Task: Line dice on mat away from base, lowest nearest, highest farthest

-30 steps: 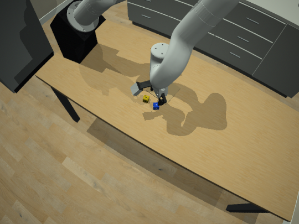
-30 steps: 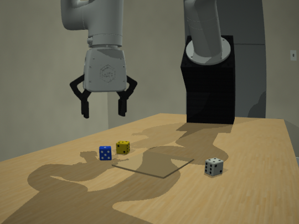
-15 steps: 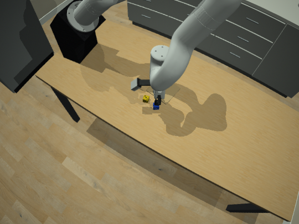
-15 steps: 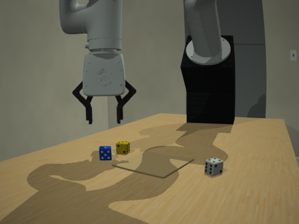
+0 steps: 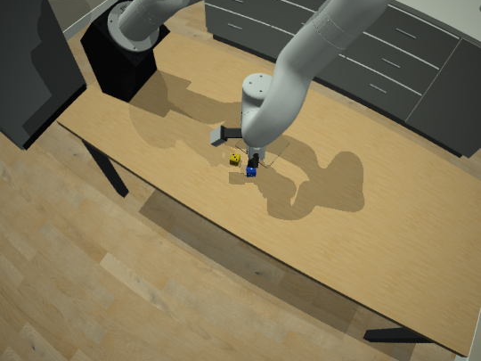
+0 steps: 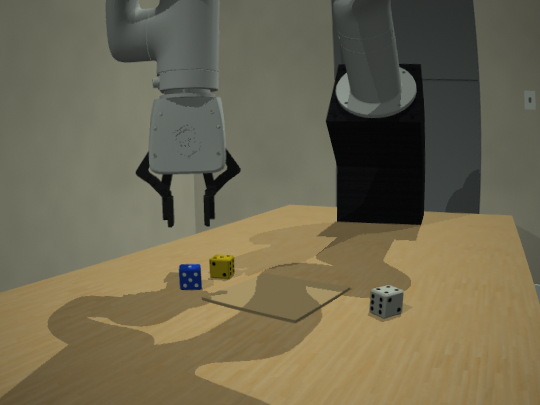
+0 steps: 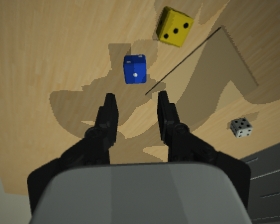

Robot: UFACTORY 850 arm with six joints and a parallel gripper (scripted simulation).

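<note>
The blue die lies 9 cm below my hand. From my hand the other things lie so: white die (27 cm to the left, 9 cm below); tan mat (2 cm behind, 12 cm to the left, 10 cm below); yellow die (7 cm behind, 1 cm to the left, 9 cm below).
</note>
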